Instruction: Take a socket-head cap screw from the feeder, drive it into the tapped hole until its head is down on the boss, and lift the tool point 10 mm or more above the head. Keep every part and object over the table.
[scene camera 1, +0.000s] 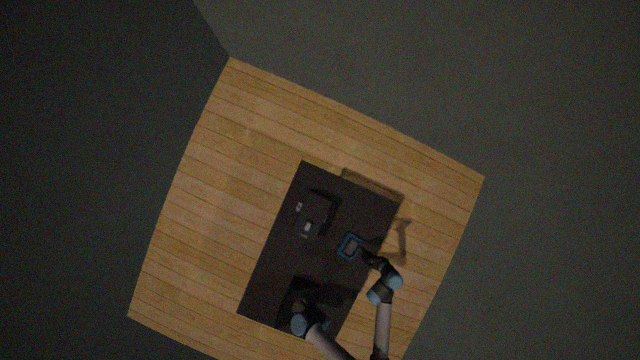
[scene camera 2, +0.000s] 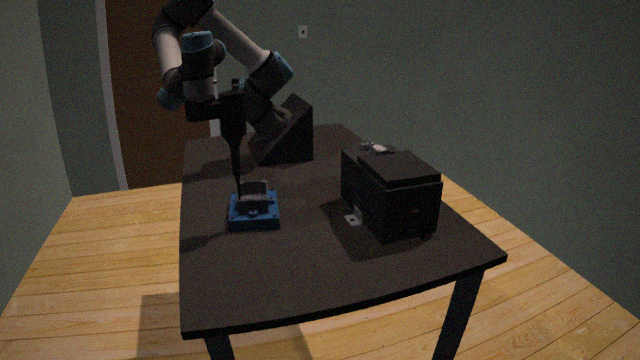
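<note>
My powered screwdriver (scene camera 1: 362, 248) (scene camera 2: 239, 197) points down, with its slim tip at the left side of the grey housing (scene camera 1: 351, 246) (scene camera 2: 254, 194). The housing sits in a blue fixture (scene camera 1: 343, 244) (scene camera 2: 254, 224) on the dark table (scene camera 1: 272, 280) (scene camera 2: 300, 280). The tip looks at or very near the housing's left edge in the scene camera 2 view; contact is too small to tell. The screw, the tapped hole and the boss cannot be made out, so whether the bit holds a screw is hidden. The black feeder (scene camera 1: 316, 210) (scene camera 2: 411, 212) stands apart, right of the fixture in the scene camera 2 view.
A black wedge-shaped mount (scene camera 2: 299, 137) carries the arm's base at the back of the table. Small light metal brackets (scene camera 2: 353, 219) are at the feeder's side and top. The arm's links (scene camera 1: 383, 325) (scene camera 2: 240, 37) pass above the table's left side in the scene camera 2 view.
</note>
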